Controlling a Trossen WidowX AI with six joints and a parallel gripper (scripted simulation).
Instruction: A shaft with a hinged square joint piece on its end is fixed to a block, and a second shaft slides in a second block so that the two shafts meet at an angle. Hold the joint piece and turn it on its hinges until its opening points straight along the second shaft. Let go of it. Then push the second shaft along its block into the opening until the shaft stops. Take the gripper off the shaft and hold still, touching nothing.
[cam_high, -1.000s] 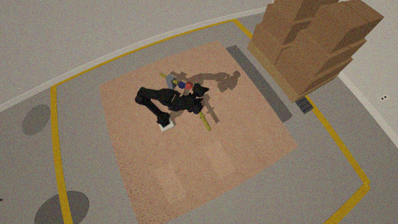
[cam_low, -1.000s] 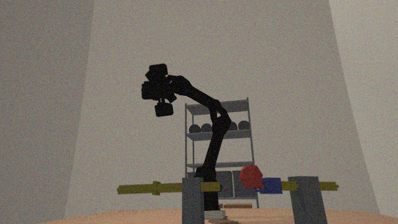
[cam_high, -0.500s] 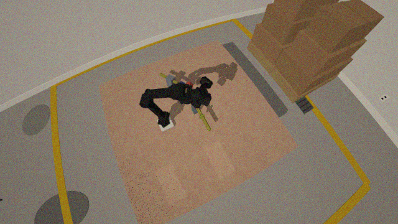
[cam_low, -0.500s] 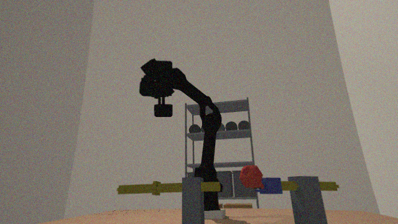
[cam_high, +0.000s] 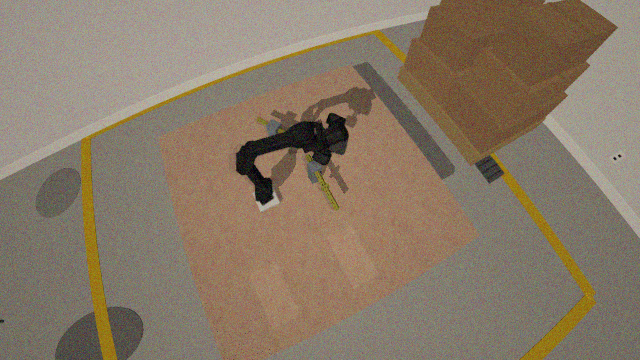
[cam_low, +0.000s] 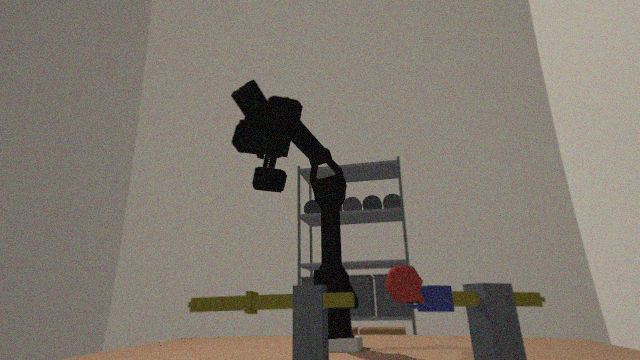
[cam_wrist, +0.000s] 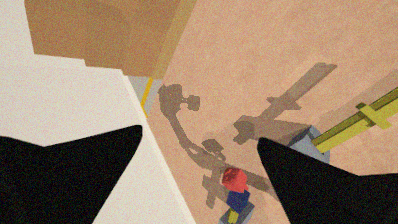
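Now: the red joint piece 30 mm behind my gripper tip, 200 mm to the left of it and 210 mm below it.
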